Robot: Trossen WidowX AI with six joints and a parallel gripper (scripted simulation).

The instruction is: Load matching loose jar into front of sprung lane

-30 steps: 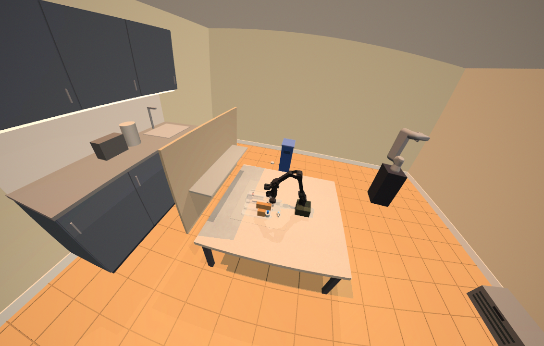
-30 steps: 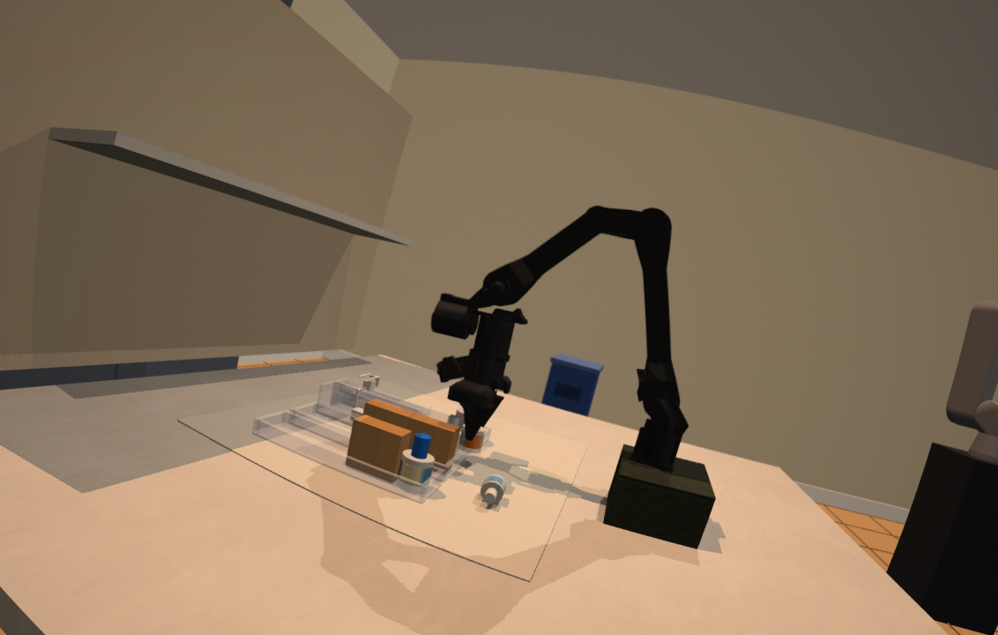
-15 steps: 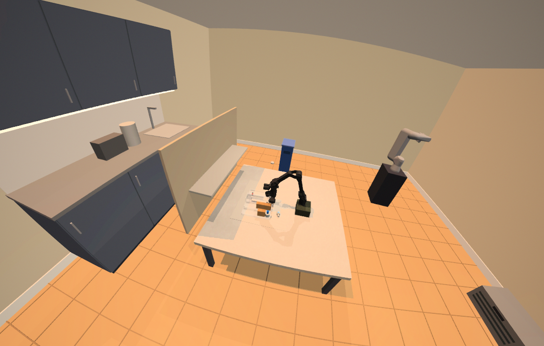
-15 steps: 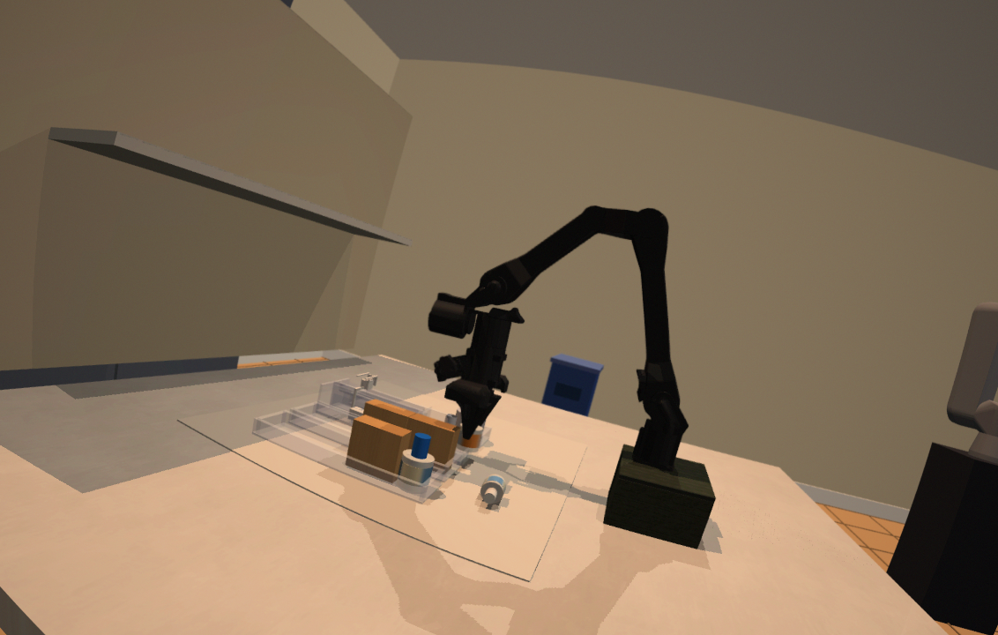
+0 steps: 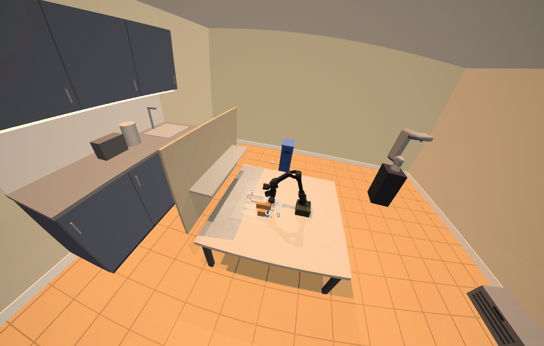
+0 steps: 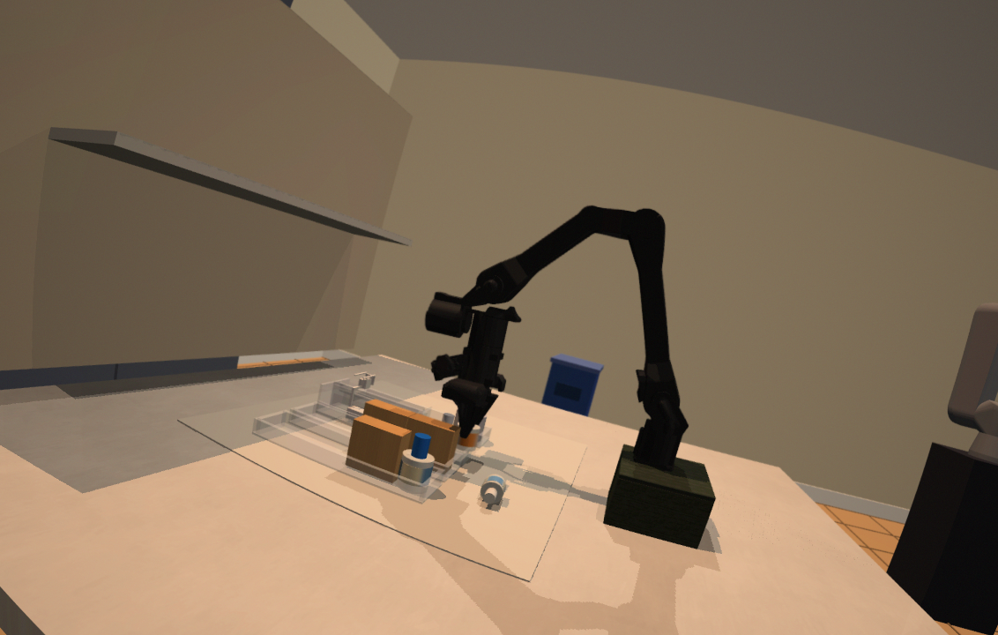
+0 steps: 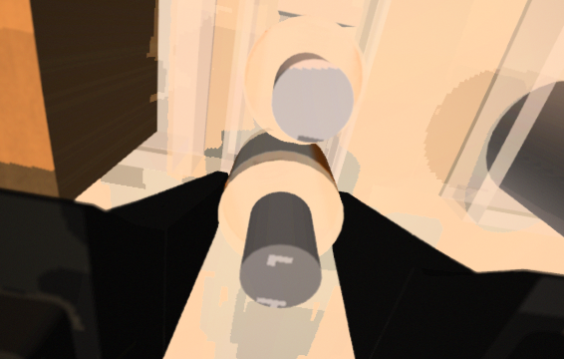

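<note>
Now: gripper tip 50 mm short of the grey jar, 120 mm to the left of it and 20 mm above it. Also, from my gripper tip: shelf (530 mm ahead, 20 mm to the left, 320 mm above).
</note>
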